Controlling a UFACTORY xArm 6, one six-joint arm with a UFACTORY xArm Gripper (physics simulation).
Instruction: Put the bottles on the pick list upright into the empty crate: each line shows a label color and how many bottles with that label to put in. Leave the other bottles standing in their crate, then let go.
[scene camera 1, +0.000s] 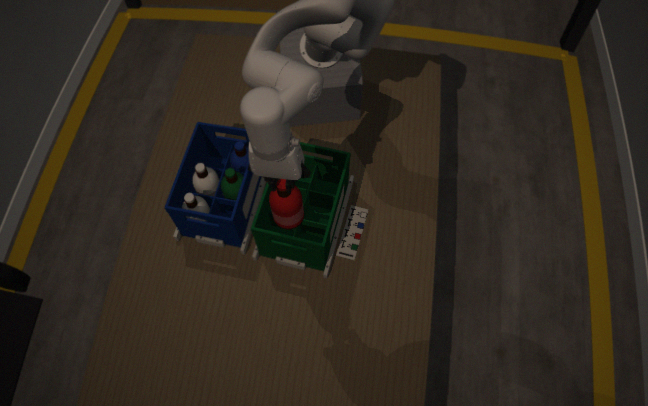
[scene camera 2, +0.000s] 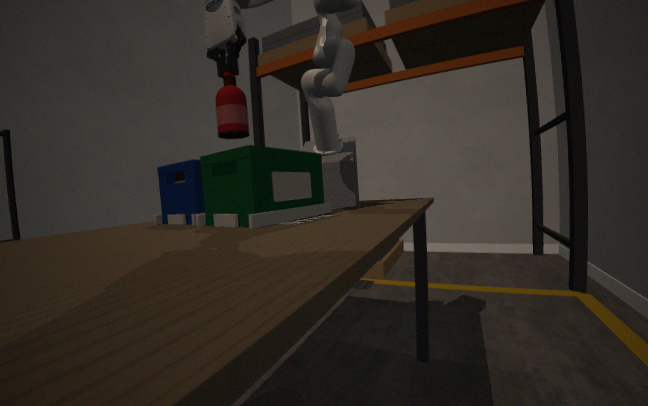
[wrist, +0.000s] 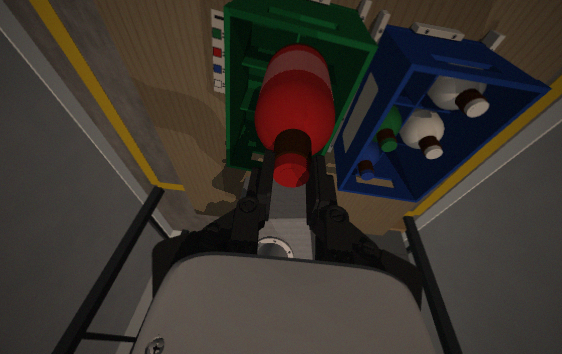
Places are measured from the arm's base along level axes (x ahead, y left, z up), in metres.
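Pixels of known places: gripper, between the fingertips: (scene camera 1: 282, 186) (scene camera 2: 228, 75) (wrist: 291, 167); arm's base, origin of its link: (scene camera 2: 328, 148) (wrist: 273, 254).
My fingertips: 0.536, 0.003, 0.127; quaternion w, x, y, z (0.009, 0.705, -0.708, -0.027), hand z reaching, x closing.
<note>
For each thing: its top centre in the pictures, then the offset to it from my fingertips, as dx, dy, dz. Level surfaces: height alone.
- red-labelled bottle, centre of its top: (wrist: 289, 177) (scene camera 1: 283, 183) (scene camera 2: 229, 73) -0.003, +0.001, +0.007
- green crate, centre of its top: (wrist: 281, 123) (scene camera 1: 302, 189) (scene camera 2: 264, 154) -0.100, +0.016, -0.189
- blue crate, centre of its top: (wrist: 415, 153) (scene camera 1: 213, 168) (scene camera 2: 213, 165) -0.128, -0.226, -0.189
- pick list, centre of its top: (scene camera 2: 309, 218) (wrist: 225, 59) (scene camera 1: 352, 231) -0.080, +0.154, -0.362
- wooden table, height of its surface: dz -0.364
My gripper (scene camera 1: 281, 181) (scene camera 2: 228, 73) (wrist: 291, 167) is shut on the neck of a red-labelled bottle (scene camera 1: 287, 202) (scene camera 2: 232, 112) (wrist: 295, 110). The bottle hangs nearly upright, its base a little above the rim of the green crate (scene camera 1: 290, 251) (scene camera 2: 229, 192) (wrist: 345, 31), on the side towards the blue crate. The compartments that show in the green crate are empty; the bottle hides others. The blue crate (scene camera 1: 205, 228) (scene camera 2: 176, 200) (wrist: 425, 52) holds two white bottles (scene camera 1: 206, 181) (wrist: 422, 127), a green one (scene camera 1: 232, 186) (wrist: 392, 121) and a blue one (scene camera 1: 240, 156) (wrist: 367, 173). The pick list (scene camera 1: 352, 232) (wrist: 217, 43) has white, blue, red and green marks; its counts are unreadable.
White rails (scene camera 1: 339, 227) (scene camera 2: 290, 212) and stops hold the crates on the wooden table (scene camera 1: 225, 325) (scene camera 2: 150, 280). The blue crate stands close beside the green one. My arm's base (scene camera 1: 325, 100) is behind the crates. A shelf rack (scene camera 2: 572, 150) stands at the back.
</note>
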